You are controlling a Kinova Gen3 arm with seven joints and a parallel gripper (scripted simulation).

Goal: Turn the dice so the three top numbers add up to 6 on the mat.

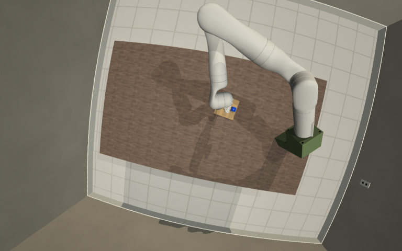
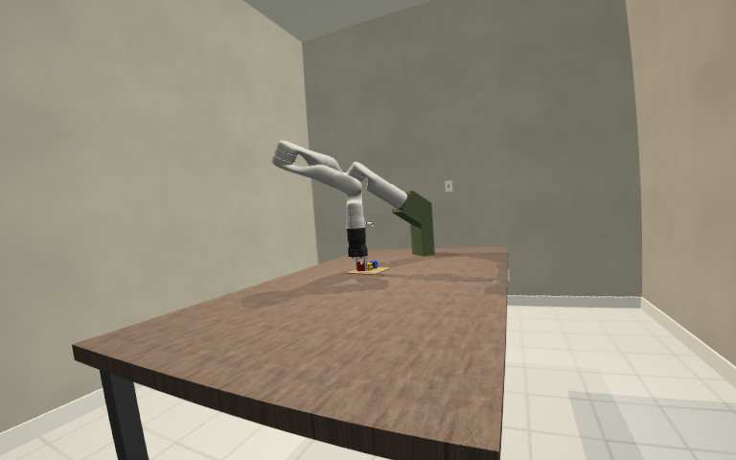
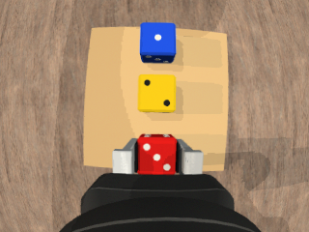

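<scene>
Now: the red die right at my hand. The rest, counted from my hand: yellow die: 5 cm behind, 1 cm to the left, 1 cm below; blue die: 9 cm behind, 3 cm to the left, 1 cm below; tan mat: 5 cm behind, 1 cm to the left, 3 cm below.
</scene>
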